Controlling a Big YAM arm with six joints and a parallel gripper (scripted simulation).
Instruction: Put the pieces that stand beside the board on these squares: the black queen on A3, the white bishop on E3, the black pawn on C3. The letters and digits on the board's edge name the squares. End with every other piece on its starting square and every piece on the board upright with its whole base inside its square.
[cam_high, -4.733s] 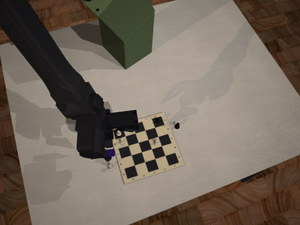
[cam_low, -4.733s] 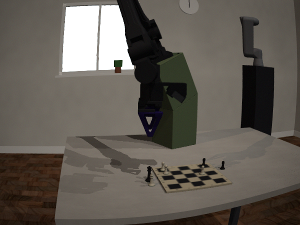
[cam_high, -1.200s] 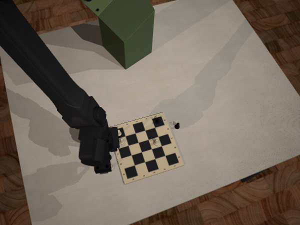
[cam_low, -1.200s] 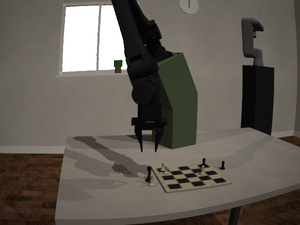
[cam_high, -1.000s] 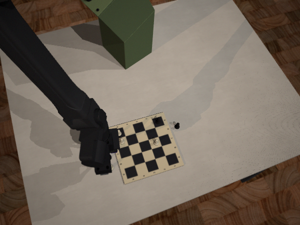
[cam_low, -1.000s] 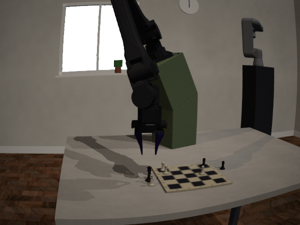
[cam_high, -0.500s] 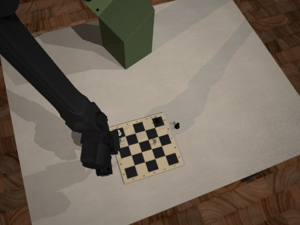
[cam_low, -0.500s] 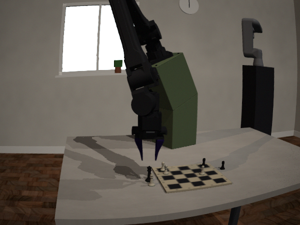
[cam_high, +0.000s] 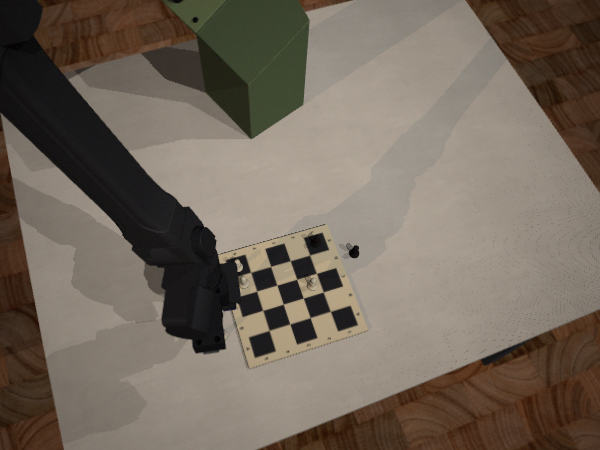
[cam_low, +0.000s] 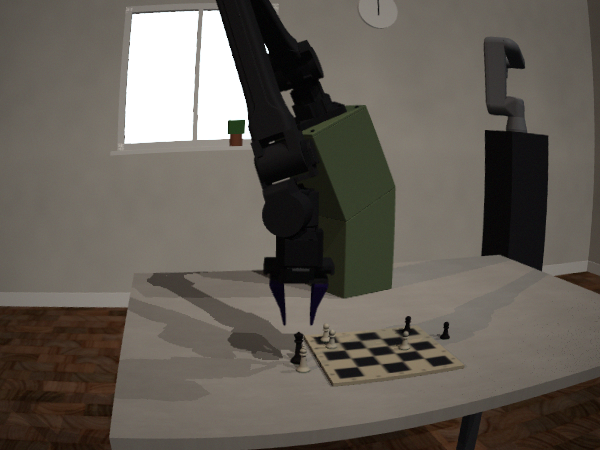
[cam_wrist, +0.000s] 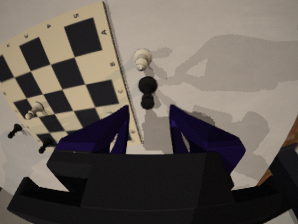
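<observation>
Now: the black queen 50 mm below my hand. From my hand the other things lie so: chessboard 140 mm to the left, 70 mm below; then white bishop 30 mm ahead, 50 mm below.
</observation>
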